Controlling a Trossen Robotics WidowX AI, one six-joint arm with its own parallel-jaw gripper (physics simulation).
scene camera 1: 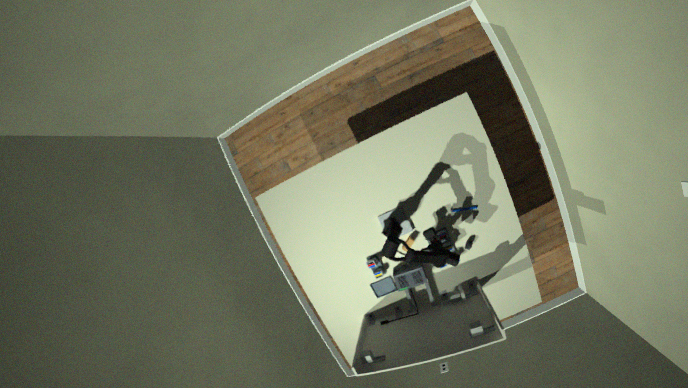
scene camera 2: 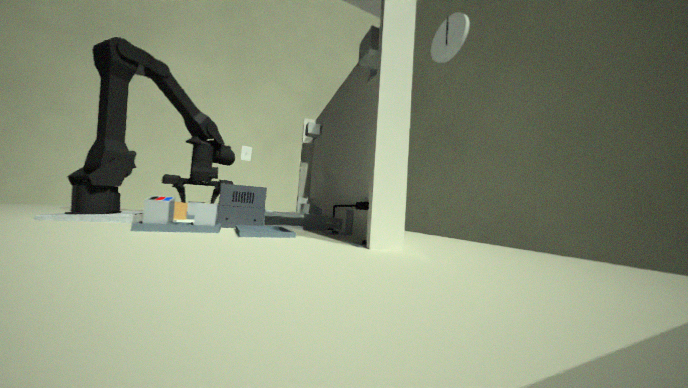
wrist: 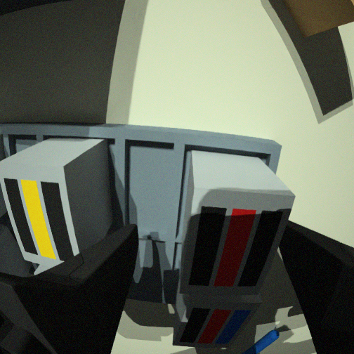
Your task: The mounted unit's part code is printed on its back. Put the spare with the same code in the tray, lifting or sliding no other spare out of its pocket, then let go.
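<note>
My gripper is open and empty, pointing down over a blue-grey pocket rack. In the wrist view, a light grey spare with black, red and black bands stands in the right-end pocket, between the two fingers as seen from here. A spare with black, red and blue bands is below it in the view. A spare with black, yellow and black bands is at the left, partly behind the left finger. An empty pocket lies between. The tray is flat. The mounted unit's code is not readable.
A grey vented box stands beside the tray. A second rack holds several grey blocks. An orange-brown block stands near the arm. A blue rod lies below the rack in the wrist view.
</note>
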